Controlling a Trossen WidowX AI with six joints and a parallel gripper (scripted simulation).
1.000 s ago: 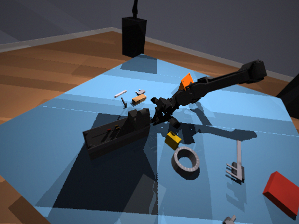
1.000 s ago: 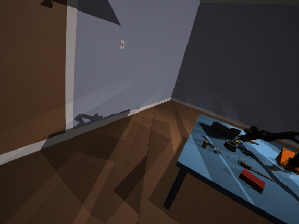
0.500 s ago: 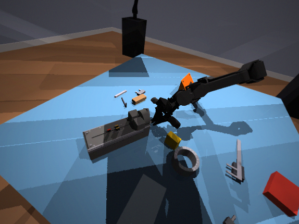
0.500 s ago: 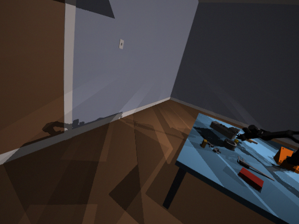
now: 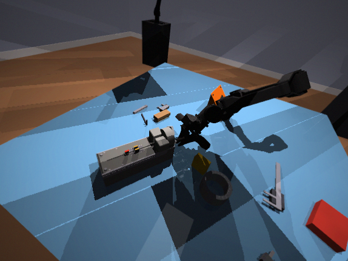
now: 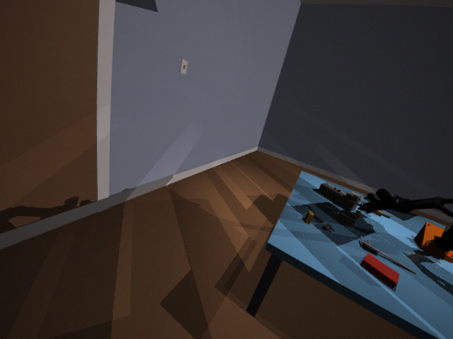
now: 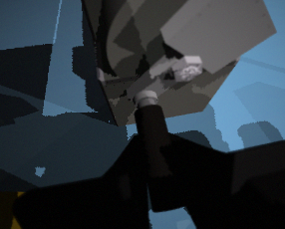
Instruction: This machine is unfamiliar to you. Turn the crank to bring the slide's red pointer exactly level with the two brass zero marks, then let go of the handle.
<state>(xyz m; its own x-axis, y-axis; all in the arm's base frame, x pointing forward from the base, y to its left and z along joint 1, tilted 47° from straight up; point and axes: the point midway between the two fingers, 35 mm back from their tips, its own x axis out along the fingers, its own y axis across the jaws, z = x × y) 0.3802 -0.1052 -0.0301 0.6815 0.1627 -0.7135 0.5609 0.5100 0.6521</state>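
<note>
Now: the dark crank handle 3 cm above my gripper tip, 1 cm to the left of it and 1 cm behind it. Round my gripper tip: yellow block: 12 cm to the left, 3 cm ahead, 1 cm below; red pointer: 16 cm ahead, 13 cm to the right, 4 cm above; brown block: 16 cm to the right, 16 cm behind, 3 cm below.
</note>
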